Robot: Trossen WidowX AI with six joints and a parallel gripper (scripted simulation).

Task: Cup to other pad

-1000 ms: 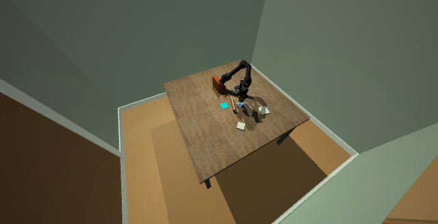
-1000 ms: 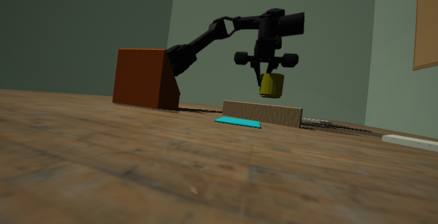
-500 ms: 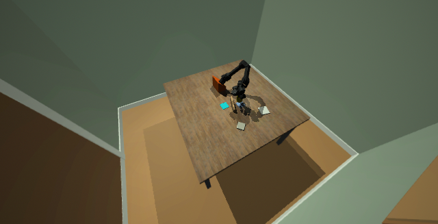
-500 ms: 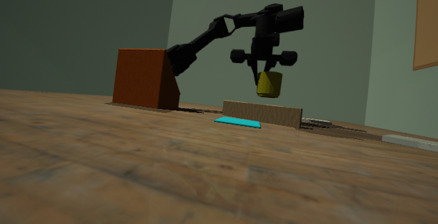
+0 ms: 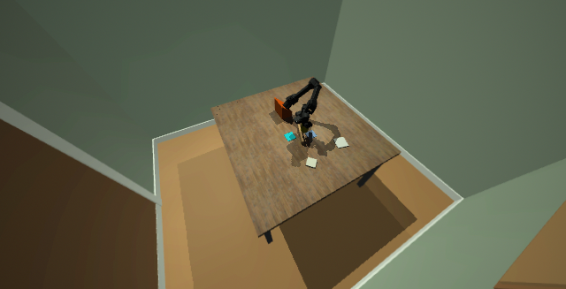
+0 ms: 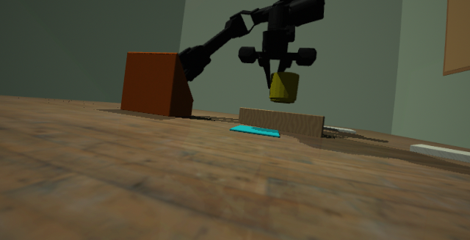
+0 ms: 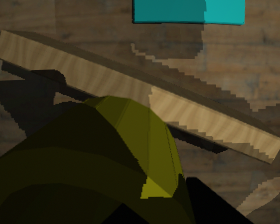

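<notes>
The cyan pad is 11 cm to the right of my gripper tip, 11 cm below it and 3 cm behind it. Round my gripper tip: wooden block 9 cm below, 3 cm to the right, 2 cm ahead; cup 2 cm ahead; light blue pad 11 cm below, 6 cm to the left, 6 cm ahead.
</notes>
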